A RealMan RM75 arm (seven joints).
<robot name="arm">
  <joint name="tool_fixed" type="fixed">
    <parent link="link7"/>
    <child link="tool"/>
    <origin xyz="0 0 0" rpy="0 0 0"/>
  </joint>
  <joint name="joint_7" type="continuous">
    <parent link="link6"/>
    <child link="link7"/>
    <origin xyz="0 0 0.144" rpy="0 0 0"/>
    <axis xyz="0 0 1"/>
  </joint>
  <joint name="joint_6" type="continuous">
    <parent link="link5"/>
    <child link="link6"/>
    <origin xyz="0 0 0" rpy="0 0 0"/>
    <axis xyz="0 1 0"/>
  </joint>
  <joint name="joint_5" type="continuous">
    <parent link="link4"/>
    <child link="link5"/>
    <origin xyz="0 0 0.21" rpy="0 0 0"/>
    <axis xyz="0 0 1"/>
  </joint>
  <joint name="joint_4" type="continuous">
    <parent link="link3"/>
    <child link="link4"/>
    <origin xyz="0 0 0" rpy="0 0 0"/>
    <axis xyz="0 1 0"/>
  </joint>
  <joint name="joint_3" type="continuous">
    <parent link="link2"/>
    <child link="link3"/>
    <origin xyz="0 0 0.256" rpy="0 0 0"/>
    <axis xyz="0 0 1"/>
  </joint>
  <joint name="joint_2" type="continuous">
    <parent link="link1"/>
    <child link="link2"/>
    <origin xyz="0 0 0" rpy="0 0 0"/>
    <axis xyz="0 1 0"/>
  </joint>
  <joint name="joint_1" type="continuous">
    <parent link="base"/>
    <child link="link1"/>
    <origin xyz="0 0 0.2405" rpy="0 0 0"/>
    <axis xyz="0 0 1"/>
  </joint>
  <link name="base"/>
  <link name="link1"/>
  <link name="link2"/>
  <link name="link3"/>
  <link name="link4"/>
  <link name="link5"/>
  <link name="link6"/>
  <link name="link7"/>
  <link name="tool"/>
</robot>
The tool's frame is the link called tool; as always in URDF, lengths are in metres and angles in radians. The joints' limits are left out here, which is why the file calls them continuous.
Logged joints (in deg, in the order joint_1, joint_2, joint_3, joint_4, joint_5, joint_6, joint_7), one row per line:
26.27, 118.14, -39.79, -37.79, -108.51, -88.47, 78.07
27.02, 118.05, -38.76, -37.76, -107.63, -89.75, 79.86
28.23, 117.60, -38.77, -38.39, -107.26, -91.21, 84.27
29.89, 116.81, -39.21, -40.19, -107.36, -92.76, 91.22
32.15, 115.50, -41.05, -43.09, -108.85, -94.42, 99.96
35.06, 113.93, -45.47, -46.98, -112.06, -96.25, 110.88
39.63, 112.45, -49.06, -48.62, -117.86, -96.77, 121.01
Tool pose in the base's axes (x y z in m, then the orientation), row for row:
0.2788, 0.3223, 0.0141, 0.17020, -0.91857, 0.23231, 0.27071
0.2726, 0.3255, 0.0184, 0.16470, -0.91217, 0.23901, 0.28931
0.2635, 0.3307, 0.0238, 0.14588, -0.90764, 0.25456, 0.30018
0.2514, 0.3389, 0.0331, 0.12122, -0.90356, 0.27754, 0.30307
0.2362, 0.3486, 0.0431, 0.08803, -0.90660, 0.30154, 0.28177
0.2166, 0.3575, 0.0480, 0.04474, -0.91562, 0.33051, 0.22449
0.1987, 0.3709, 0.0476, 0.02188, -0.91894, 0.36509, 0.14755
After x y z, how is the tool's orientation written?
As a quaternion, w x y z.
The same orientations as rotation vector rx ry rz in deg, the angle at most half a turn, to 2 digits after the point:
-149.52, 37.81, 44.07
-148.93, 39.02, 47.24
-149.75, 42.00, 49.53
-151.17, 46.43, 50.71
-154.63, 51.43, 48.06
-160.28, 57.85, 39.30
-163.14, 64.82, 26.20

